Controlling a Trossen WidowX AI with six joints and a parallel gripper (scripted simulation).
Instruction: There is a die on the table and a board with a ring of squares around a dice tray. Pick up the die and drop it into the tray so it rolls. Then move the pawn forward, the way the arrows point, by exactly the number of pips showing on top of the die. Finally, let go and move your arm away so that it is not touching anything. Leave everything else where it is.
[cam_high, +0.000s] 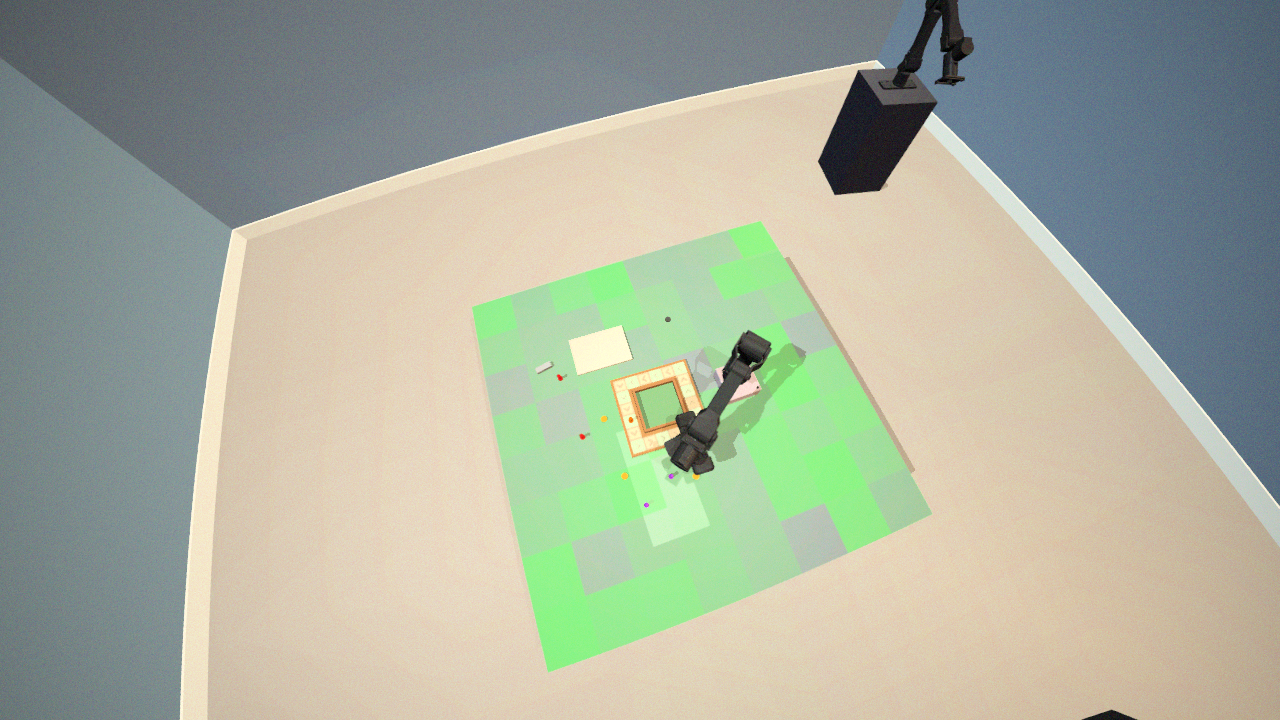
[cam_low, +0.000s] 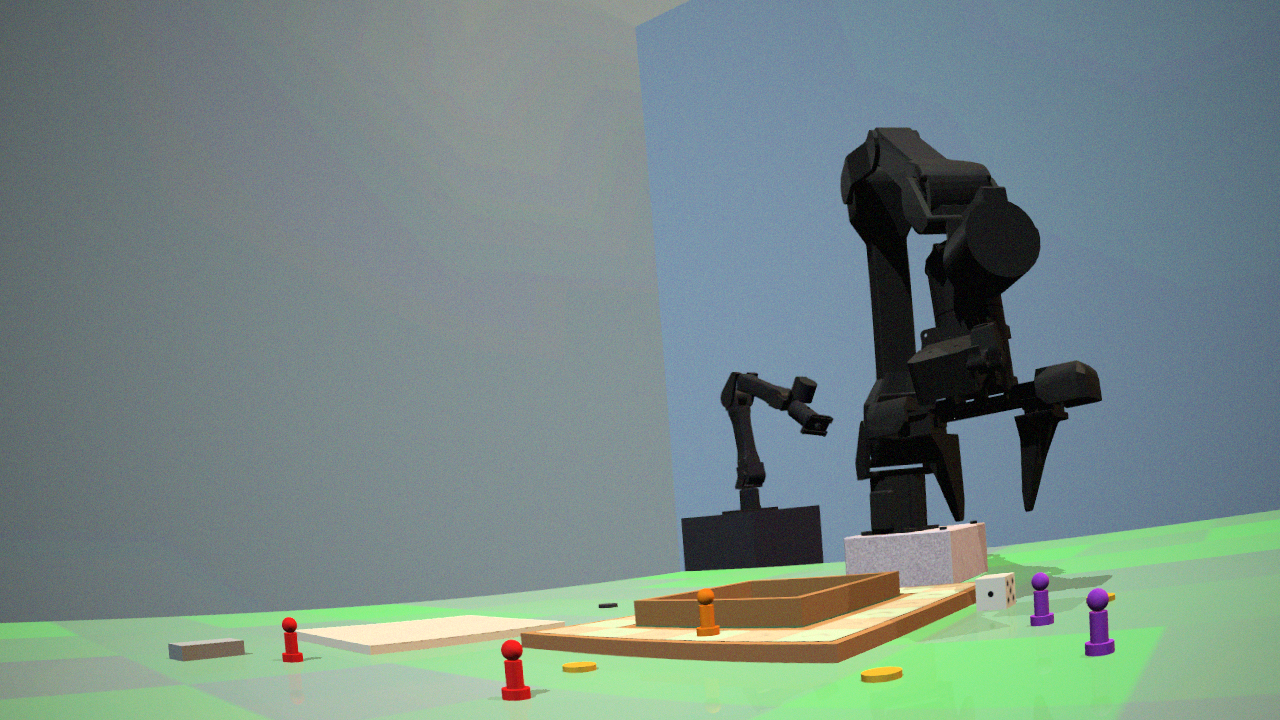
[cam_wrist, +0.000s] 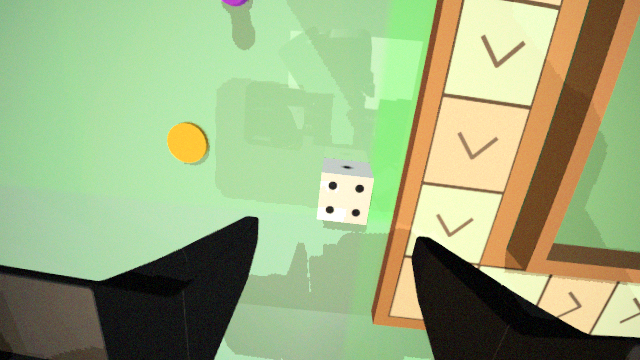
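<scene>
The orange pawn is 18 cm ahead of my gripper tip, 13 cm to the right of it and 4 cm below it. From my gripper tip the other things lie so: white sheet (26 cm ahead, 42 cm to the right, 7 cm below); grey block (48 cm ahead, 38 cm to the right, 7 cm below).
</scene>
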